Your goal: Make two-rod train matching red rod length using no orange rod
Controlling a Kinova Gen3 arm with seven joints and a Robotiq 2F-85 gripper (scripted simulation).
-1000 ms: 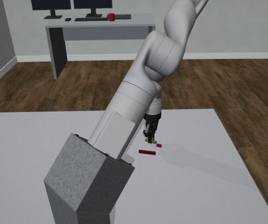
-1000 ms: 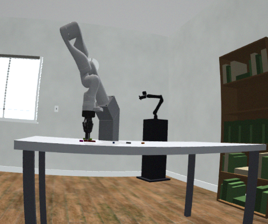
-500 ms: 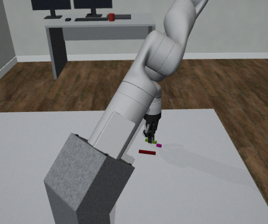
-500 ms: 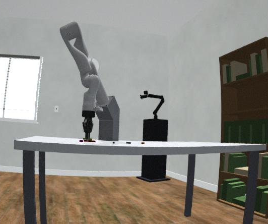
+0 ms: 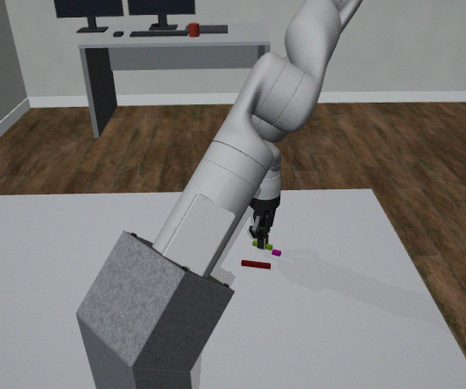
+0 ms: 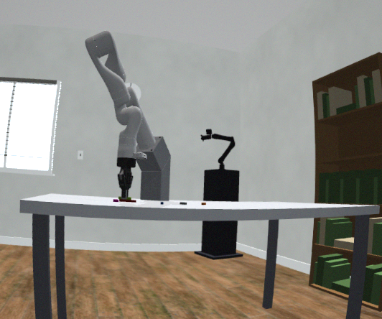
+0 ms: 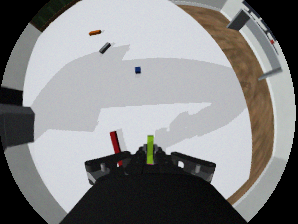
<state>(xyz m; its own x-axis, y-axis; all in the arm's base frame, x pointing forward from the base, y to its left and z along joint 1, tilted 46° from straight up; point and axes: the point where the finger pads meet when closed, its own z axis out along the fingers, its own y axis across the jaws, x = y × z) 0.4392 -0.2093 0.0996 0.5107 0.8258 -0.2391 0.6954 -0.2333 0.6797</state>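
Now: hand 3 cm to the left of the magenta rod, 3 cm above it and 2 cm past it. Also, from my hand: red rod: 5 cm behind, 3 cm to the left, 3 cm below; then lime rod: 1 cm below; then blue rod: 13 cm to the left, 6 cm ahead, 3 cm below.
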